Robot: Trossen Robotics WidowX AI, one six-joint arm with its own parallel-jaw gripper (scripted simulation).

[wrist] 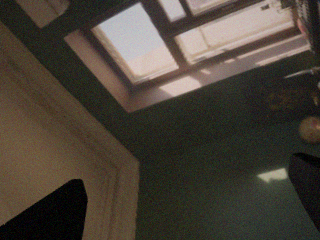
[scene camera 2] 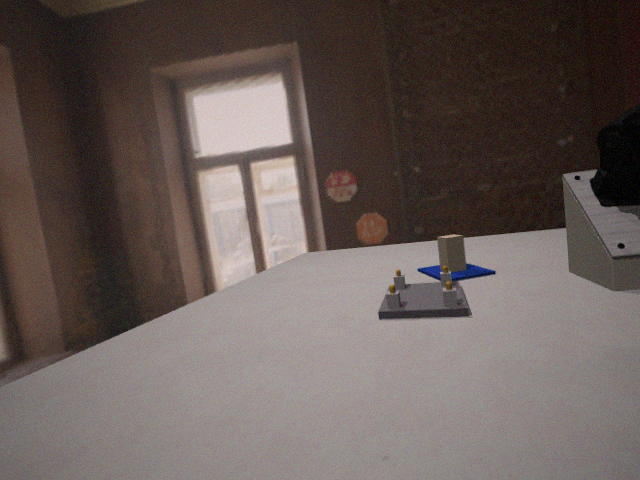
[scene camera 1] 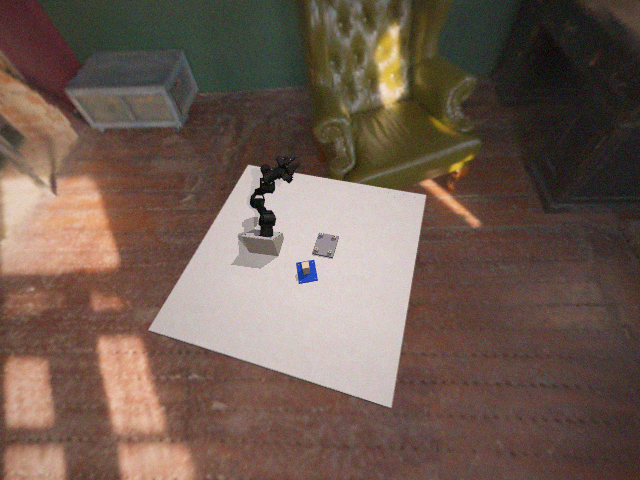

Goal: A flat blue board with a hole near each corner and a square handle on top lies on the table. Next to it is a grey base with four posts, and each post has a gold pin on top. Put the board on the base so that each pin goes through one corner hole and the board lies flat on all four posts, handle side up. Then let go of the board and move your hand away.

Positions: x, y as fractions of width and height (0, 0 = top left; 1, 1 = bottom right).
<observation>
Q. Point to a grey base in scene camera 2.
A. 0.66, 0.63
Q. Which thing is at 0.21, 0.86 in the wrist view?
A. My gripper.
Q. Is my gripper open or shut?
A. Open.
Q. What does my gripper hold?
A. Nothing.
</observation>
